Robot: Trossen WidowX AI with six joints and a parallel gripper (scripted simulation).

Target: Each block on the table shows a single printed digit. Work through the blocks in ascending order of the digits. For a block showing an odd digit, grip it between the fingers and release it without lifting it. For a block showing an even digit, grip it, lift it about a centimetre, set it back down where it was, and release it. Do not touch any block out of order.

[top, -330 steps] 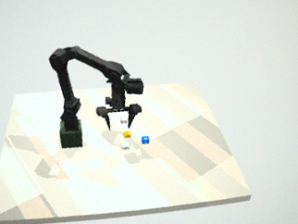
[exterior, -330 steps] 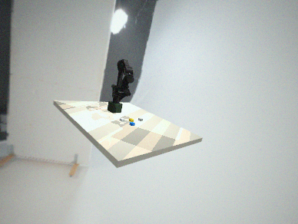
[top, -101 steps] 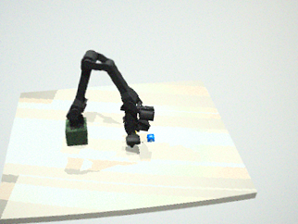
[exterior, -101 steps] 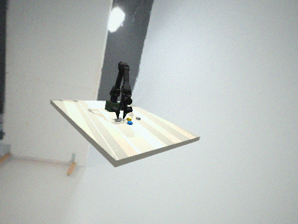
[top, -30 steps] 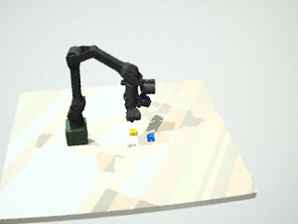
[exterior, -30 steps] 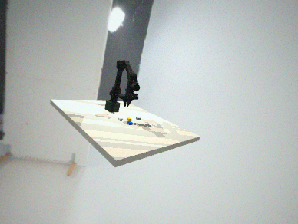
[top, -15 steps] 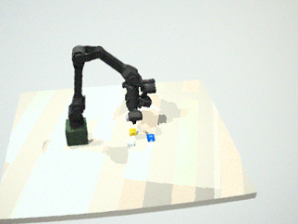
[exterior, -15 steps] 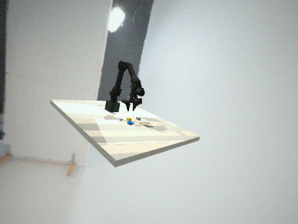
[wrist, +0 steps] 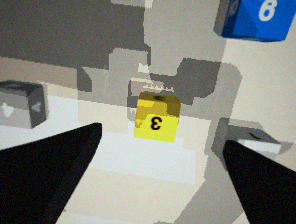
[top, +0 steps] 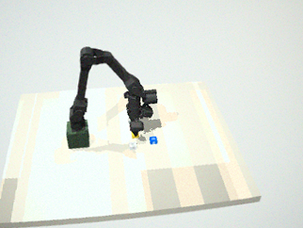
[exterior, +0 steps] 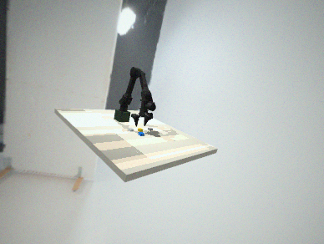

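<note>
My gripper tip is 3 cm above the yellow block. Round my gripper tip: blue block 8 cm ahead, 6 cm to the right, 3 cm below; then grey block 12 cm to the left, 3 cm below, 1 cm ahead; then white block 7 cm to the right, 3 cm below, 3 cm behind.
</note>
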